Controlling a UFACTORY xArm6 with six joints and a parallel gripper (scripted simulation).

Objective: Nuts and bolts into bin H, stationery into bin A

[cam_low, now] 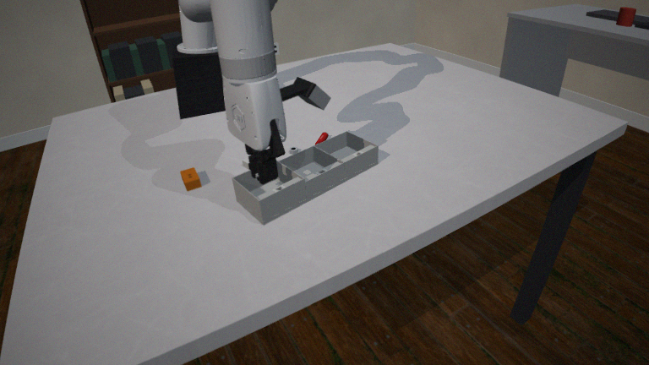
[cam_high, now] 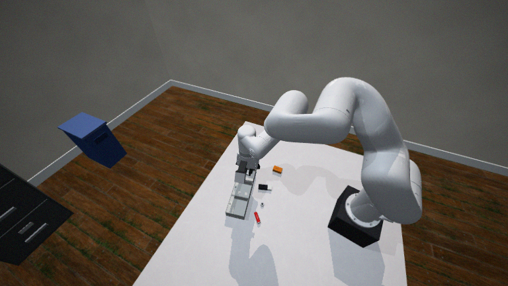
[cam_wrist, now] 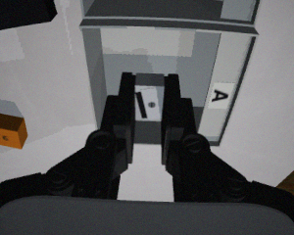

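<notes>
Right now the black block is 11 cm behind my hand, 2 cm to the left of it and 6 cm below it. Also, from my hand: grey three-compartment bin row 8 cm to the left, 4 cm below; then orange block 14 cm behind, 10 cm to the right, 6 cm below; then hex nut 12 cm behind, 11 cm to the left, 6 cm below.
</notes>
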